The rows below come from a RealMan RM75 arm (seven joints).
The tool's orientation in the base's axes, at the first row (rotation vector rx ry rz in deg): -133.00 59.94 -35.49
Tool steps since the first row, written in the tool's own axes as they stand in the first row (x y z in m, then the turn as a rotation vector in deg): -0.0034 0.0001 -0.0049 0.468 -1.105 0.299; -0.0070 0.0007 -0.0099 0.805 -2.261 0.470; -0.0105 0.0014 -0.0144 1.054 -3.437 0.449; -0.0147 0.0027 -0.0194 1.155 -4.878 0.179; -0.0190 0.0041 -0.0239 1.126 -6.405 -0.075; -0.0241 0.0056 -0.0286 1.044 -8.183 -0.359; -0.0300 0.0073 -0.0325 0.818 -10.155 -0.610; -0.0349 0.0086 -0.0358 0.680 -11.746 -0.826; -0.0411 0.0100 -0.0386 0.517 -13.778 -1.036
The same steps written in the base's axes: -0.0050 0.0013 0.0030 1.056 0.344 0.544; -0.0104 0.0024 0.0058 1.986 0.786 1.192; -0.0155 0.0036 0.0081 2.760 1.257 1.982; -0.0217 0.0048 0.0103 3.443 1.927 3.097; -0.0277 0.0061 0.0121 4.105 2.752 4.227; -0.0343 0.0080 0.0137 4.853 3.754 5.526; -0.0411 0.0106 0.0145 5.640 4.986 6.891; -0.0467 0.0128 0.0153 6.294 5.943 8.012; -0.0528 0.0161 0.0154 7.175 7.171 9.395
